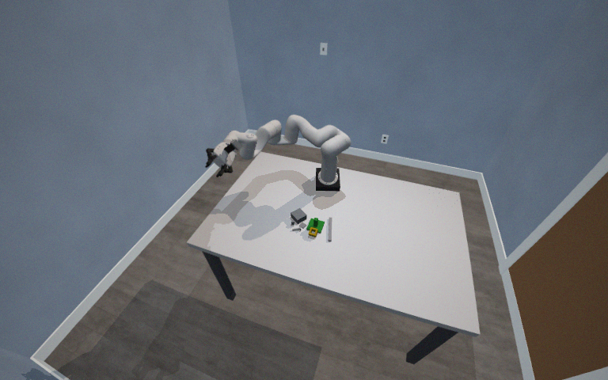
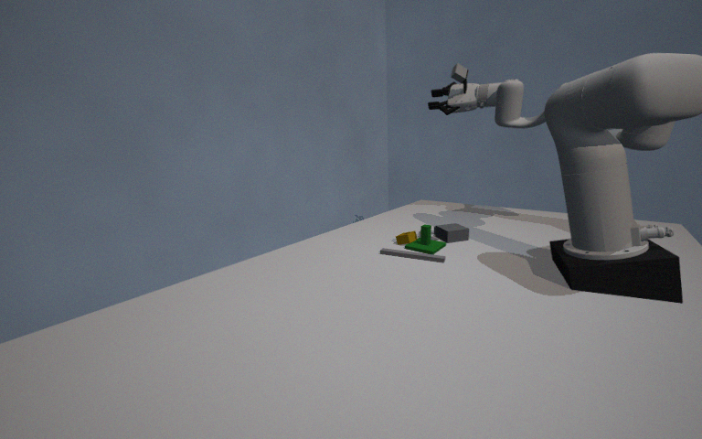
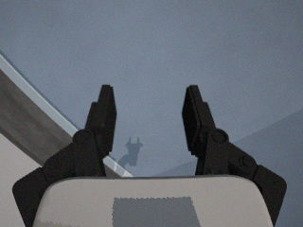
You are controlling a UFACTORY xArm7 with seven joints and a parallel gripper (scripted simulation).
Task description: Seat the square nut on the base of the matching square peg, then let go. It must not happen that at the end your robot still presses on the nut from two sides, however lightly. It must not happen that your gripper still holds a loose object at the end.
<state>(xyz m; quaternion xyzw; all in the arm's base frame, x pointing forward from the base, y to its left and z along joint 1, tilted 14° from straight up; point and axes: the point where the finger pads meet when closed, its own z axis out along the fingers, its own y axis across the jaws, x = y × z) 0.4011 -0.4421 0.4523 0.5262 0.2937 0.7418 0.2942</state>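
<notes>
My hand is 15 cm past the green base, 42 cm to the right of it and 41 cm above it. From my hand the other things lie so: bolt: 10 cm behind, 33 cm to the left, 42 cm below; grey block: 18 cm behind, 31 cm to the left, 41 cm below; long grey bar: 14 cm behind, 50 cm to the left, 42 cm below.
</notes>
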